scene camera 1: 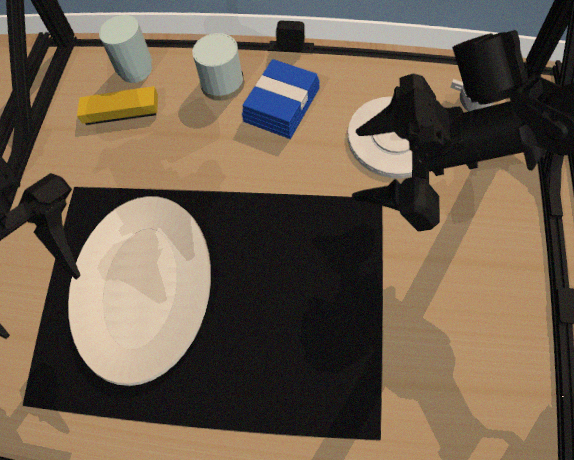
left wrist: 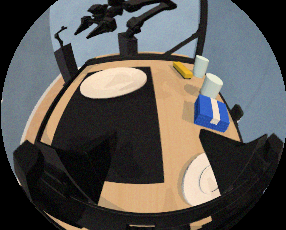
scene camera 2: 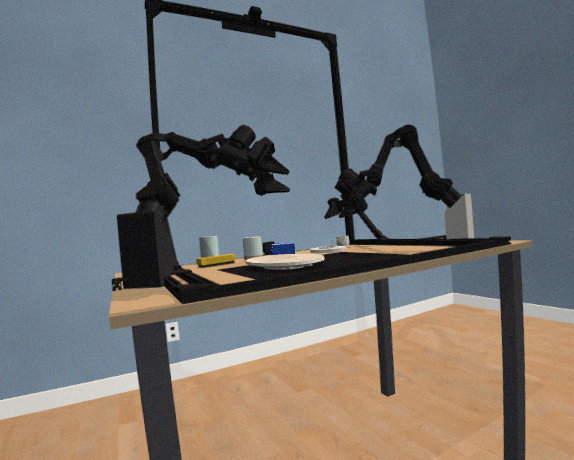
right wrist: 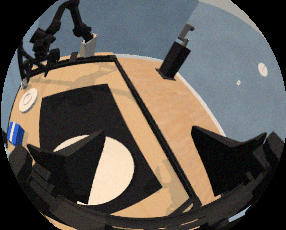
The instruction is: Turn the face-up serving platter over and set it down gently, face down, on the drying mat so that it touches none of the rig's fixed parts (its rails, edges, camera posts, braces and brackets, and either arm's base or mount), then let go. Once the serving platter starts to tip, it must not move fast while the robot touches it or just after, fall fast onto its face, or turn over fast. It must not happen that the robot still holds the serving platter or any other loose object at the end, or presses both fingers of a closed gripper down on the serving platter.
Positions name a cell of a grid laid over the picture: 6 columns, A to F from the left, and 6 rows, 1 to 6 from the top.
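Observation:
I see my left gripper (scene camera 1: D3), (left wrist: D4), (scene camera 2: D3), (right wrist: A3). My right gripper (scene camera 1: A4) is in sight too, and the same right gripper (left wrist: B1), (scene camera 2: D3), (right wrist: D4) is visible from elsewhere as well. There is a yellow block (scene camera 1: B2), and I can also see a blue box (scene camera 1: C2), (left wrist: E3). Then I have a view of a black drying mat (scene camera 2: D4).

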